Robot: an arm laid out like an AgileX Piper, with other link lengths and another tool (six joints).
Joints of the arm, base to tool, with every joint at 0 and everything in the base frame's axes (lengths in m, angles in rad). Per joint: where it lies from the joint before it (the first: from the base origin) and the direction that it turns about. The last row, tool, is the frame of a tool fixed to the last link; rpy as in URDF.
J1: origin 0 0 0.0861 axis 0 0 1
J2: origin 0 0 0 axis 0 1 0
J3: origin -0.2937 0 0.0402 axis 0 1 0
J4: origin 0.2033 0 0.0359 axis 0.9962 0 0.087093
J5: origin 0 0 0 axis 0 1 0
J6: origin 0.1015 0 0.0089 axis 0.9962 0 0.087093
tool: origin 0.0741 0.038 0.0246 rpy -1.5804 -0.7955 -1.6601
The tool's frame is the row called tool.
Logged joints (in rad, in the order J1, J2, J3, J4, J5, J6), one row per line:
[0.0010 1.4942 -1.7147 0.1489 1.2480 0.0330]
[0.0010 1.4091 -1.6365 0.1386 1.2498 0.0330]
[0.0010 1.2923 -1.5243 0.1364 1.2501 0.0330]
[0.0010 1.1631 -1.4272 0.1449 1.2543 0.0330]
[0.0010 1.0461 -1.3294 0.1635 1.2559 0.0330]
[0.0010 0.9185 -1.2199 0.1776 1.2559 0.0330]
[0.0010 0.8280 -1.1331 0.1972 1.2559 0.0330]
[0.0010 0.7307 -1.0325 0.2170 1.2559 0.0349]
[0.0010 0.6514 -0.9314 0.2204 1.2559 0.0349]
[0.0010 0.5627 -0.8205 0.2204 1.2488 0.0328]
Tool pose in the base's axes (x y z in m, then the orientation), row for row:
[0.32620 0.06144 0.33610 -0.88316 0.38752 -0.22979 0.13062]
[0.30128 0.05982 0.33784 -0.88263 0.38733 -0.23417 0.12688]
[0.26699 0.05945 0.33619 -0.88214 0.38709 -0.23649 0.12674]
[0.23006 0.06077 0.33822 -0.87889 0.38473 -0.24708 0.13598]
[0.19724 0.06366 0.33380 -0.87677 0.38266 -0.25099 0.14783]
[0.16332 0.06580 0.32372 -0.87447 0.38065 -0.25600 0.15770]
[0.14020 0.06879 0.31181 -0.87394 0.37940 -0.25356 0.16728]
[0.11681 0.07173 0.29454 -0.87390 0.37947 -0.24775 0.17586]
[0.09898 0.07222 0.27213 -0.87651 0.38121 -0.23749 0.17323]
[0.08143 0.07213 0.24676 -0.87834 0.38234 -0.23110 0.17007]
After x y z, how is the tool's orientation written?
As a quaternion, x y z w.
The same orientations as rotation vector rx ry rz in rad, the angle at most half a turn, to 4 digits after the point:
[-2.5651 1.1255 -0.6674]
[-2.5691 1.1274 -0.6816]
[-2.5678 1.1268 -0.6884]
[-2.5450 1.1141 -0.7155]
[-2.5220 1.1007 -0.7220]
[-2.5016 1.0889 -0.7323]
[-2.4868 1.0796 -0.7215]
[-2.4750 1.0747 -0.7017]
[-2.4860 1.0812 -0.6736]
[-2.4955 1.0863 -0.6566]

